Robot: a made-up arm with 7 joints.
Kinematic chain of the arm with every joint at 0, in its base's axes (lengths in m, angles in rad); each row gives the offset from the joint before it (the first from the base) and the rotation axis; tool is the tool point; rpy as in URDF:
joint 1: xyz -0.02 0.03 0.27 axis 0 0.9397 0.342
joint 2: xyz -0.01 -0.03 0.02 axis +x
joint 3: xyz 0.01 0.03 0 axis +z
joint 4: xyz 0.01 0 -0.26 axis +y
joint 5: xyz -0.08 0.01 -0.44 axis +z
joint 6: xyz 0.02 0 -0.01 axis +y
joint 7: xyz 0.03 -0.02 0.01 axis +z
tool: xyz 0 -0.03 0.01 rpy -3.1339 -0.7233 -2.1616
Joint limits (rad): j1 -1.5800..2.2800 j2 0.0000..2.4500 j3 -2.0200..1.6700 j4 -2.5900..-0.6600 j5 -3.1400..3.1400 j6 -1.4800..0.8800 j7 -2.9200..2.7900
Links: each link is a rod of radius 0.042 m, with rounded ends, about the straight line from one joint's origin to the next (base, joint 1, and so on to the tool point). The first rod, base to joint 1, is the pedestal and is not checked.
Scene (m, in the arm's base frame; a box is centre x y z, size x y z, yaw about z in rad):
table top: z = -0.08
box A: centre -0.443 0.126 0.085 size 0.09 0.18 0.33 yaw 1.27
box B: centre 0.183 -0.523 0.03 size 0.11 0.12 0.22 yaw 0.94
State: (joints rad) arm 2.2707 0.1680 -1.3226 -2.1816 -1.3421 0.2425 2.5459
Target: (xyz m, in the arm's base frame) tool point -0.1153 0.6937 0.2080
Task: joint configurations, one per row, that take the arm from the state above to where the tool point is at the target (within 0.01 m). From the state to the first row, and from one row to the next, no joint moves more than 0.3 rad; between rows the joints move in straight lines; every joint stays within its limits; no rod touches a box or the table.
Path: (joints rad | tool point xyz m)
1: 2.2726 0.4381 -1.2585 -1.9176 -1.4378 0.0654 2.5659 | -0.2110 -0.3739 0.1812
2: 2.2744 0.7082 -1.1945 -1.6537 -1.5335 -0.1117 2.5858 | -0.3890 -0.2992 0.3268
3: 2.2763 0.9783 -1.1304 -1.3897 -1.6292 -0.2888 2.6058 | -0.4963 -0.1152 0.4669
4: 2.2781 1.2485 -1.0664 -1.1257 -1.7249 -0.4658 2.6257 | -0.4996 0.1334 0.5601
5: 2.2800 1.5186 -1.0023 -0.8617 -1.8206 -0.6429 2.6457 | -0.3940 0.3841 0.5808
6: 2.1328 1.5980 -0.8667 -0.8661 -1.7902 -0.3667 2.5869 | -0.3939 0.4553 0.4992
7: 1.9855 1.6775 -0.7311 -0.8705 -1.7597 -0.0905 2.5280 | -0.3696 0.5255 0.4153
8: 1.8383 1.7569 -0.5954 -0.8749 -1.7293 0.1858 2.4692 | -0.3168 0.5921 0.3333
9: 1.6911 1.8364 -0.4598 -0.8793 -1.6989 0.4620 2.4103 | -0.2318 0.6505 0.2607
10: 1.5438 1.9158 -0.3242 -0.8836 -1.6685 0.7382 2.3515 | -0.1153 0.6937 0.2080

